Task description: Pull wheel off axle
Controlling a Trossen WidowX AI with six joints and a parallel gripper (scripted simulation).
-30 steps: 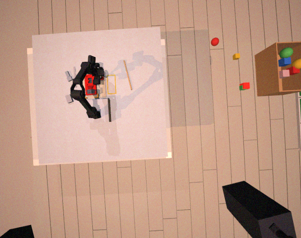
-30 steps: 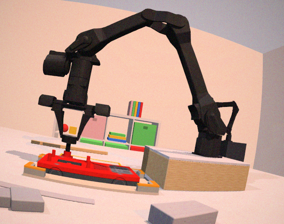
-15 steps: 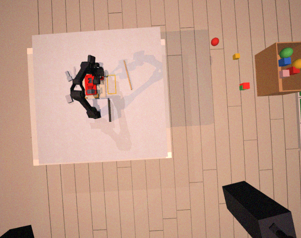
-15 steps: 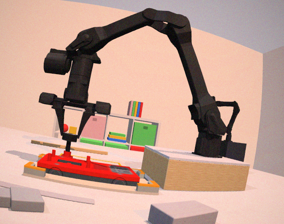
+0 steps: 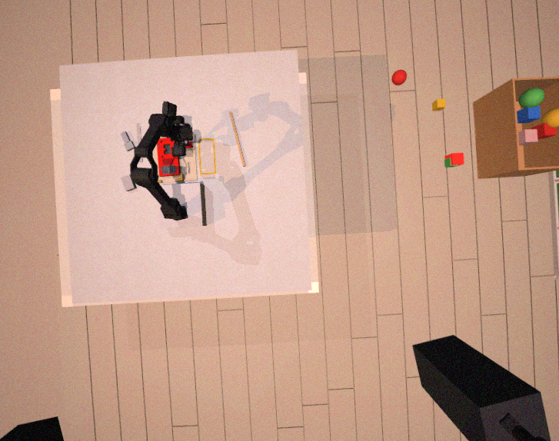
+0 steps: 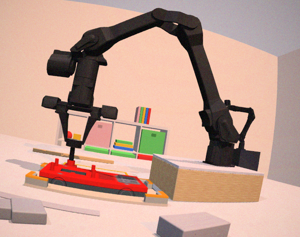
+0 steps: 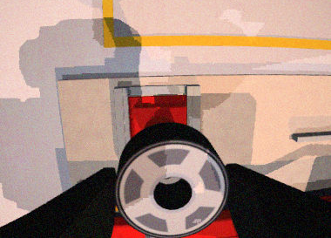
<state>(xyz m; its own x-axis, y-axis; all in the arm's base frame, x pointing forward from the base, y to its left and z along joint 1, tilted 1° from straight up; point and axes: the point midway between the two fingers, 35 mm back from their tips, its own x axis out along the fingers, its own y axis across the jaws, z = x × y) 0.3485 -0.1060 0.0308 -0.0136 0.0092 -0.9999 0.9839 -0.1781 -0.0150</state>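
The black axle is 4 cm below my gripper tip. Also, from my gripper tip: thin wooden strip: 26 cm to the right, 7 cm below, 2 cm behind; then wheel: right at my gripper tip.
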